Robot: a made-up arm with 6 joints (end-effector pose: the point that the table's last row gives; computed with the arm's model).
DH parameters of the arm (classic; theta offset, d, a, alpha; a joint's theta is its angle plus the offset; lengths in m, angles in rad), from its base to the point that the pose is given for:
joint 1: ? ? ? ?
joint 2: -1.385 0 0.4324 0
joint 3: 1.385 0 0.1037 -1.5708
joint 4: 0 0.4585 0 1.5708
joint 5: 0 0 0.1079 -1.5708
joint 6: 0 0.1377 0 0
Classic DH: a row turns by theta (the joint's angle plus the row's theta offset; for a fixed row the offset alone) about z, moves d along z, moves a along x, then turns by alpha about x.
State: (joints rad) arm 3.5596 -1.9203 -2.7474 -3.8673 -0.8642 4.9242
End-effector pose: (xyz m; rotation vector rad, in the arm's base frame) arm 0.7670 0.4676 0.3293 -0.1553 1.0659 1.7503
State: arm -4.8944 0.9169 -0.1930 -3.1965 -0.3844 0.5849
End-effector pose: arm 0.0061 -0.0126 0.1698 0.9517 -2.0547 1.1617
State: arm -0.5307 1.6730 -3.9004 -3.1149 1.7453 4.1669
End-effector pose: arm 0.5891 -0.3505 0.7636 0.8174 -0.7552 -2.4419
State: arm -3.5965 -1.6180 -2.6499 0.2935 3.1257 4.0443
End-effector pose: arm 0.6316 -0.3444 0.5518 2.2190 -1.3019 -1.6464
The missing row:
joint 1: 0 0.3519 0 -1.5708
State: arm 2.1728 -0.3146 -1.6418 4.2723 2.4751 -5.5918
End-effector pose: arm -0.0231 0.3051 1.1007 1.9944 -0.0694 1.7870
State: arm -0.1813 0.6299 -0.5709 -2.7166 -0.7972 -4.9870
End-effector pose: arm 0.2412 0.0287 0.1748 -1.8963 -1.3378 0.3825
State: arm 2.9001 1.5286 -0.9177 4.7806 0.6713 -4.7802
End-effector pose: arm -0.1449 0.0369 -0.2883 0.0253 2.3393 0.7140
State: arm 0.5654 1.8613 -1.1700 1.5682 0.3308 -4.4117
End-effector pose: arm 0.0869 -0.0127 -0.3931 0.1755 -2.3799 -0.0017
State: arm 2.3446 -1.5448 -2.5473 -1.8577 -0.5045 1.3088
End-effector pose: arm 0.5082 -0.7411 0.7018 0.5914 0.8038 -1.4711
